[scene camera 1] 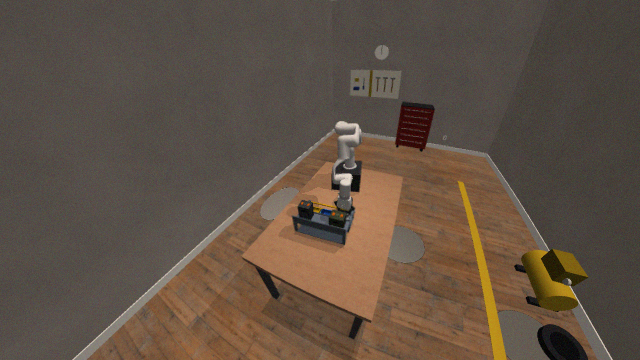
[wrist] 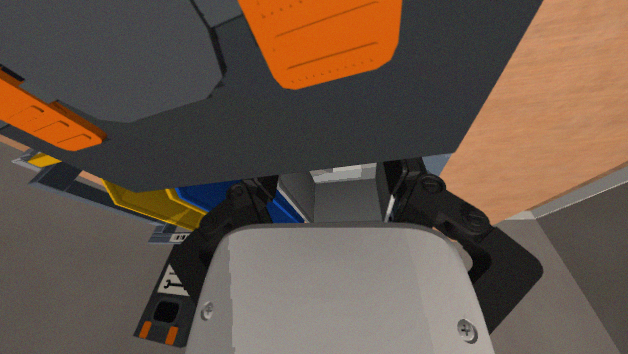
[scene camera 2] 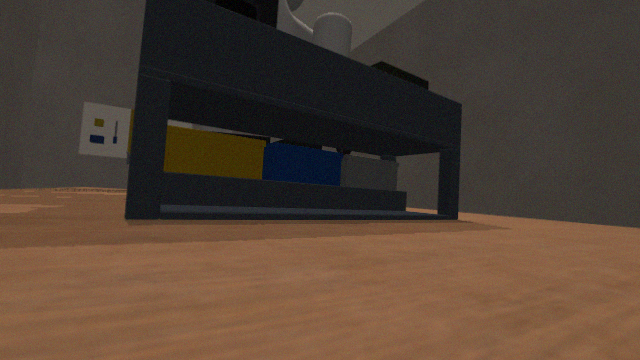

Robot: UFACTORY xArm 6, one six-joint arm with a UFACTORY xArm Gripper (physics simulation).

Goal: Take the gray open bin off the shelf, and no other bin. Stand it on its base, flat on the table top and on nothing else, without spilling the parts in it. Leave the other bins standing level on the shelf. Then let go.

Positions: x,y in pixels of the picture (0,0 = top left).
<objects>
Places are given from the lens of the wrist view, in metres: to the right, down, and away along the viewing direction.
yellow bin (wrist: 165,204): -0.23, 0.04, 0.26
blue bin (wrist: 206,196): -0.13, 0.02, 0.21
gray open bin (wrist: 359,193): 0.07, 0.02, 0.25
The marked spots on the gray open bin and the yellow bin are 0.30 m apart.
</objects>
